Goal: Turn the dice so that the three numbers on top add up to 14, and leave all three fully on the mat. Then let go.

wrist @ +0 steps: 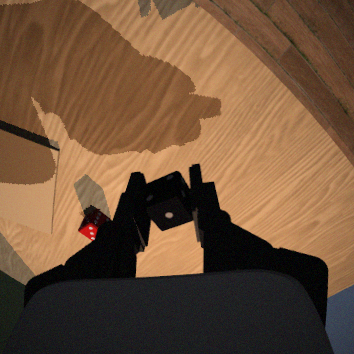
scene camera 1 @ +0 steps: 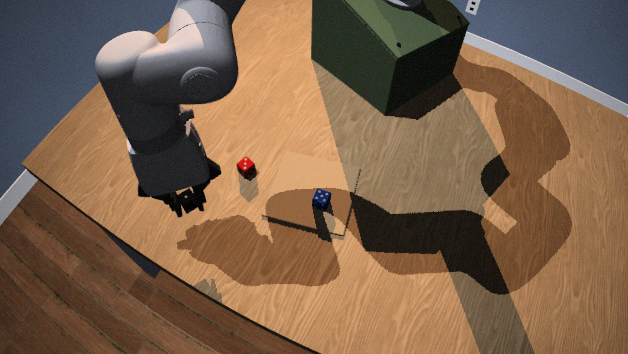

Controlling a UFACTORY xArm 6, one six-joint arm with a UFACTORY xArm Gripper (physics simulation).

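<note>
My gripper is shut on the black die, with a finger on either side of it. The die looks raised off the table, left of the mat in the scene view; a face with one pip faces the wrist camera. The red die stands on the table between gripper and mat, three pips on top. The blue die stands on the pale mat, several pips on top; it does not show in the wrist view.
A large green box stands behind the mat in the scene view. The curved table edge runs close by the gripper on the near left side, with wooden floor beyond. Dark arm shadows lie across the table and part of the mat.
</note>
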